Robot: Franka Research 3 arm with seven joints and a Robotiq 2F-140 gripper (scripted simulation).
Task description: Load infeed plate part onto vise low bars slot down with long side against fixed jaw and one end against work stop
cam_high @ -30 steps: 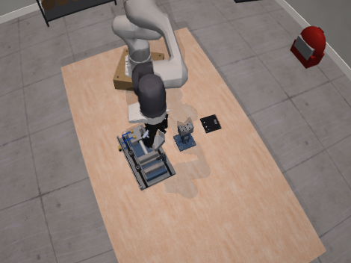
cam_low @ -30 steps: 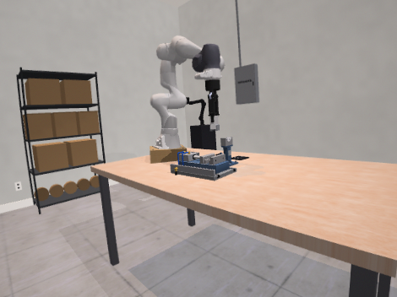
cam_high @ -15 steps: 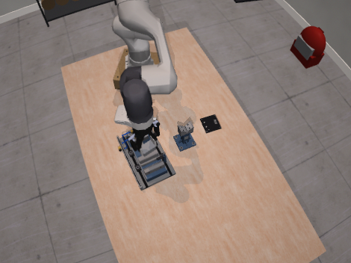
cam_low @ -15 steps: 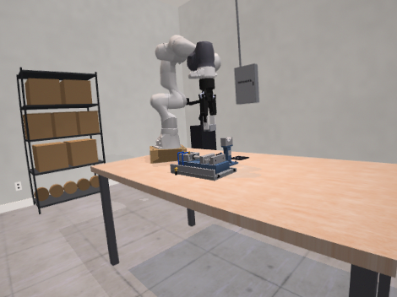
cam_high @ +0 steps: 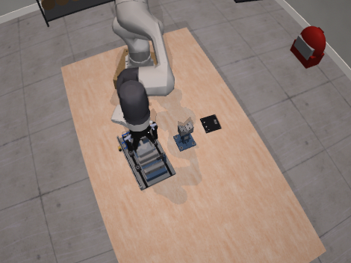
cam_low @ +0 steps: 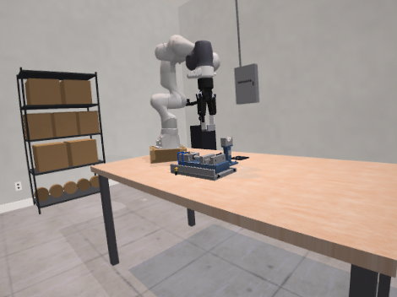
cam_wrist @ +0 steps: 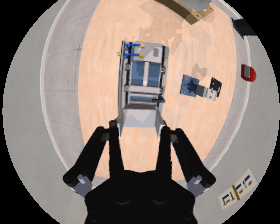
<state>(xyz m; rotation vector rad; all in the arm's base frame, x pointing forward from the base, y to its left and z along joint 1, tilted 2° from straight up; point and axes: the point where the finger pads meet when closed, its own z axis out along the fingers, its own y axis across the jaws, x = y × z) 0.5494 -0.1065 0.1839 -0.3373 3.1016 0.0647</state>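
Now: the part 3 cm below my hand. Also, from my hand: vise: 7 cm behind, 22 cm below; then black infeed plate: 15 cm behind, 38 cm to the left, 26 cm below.
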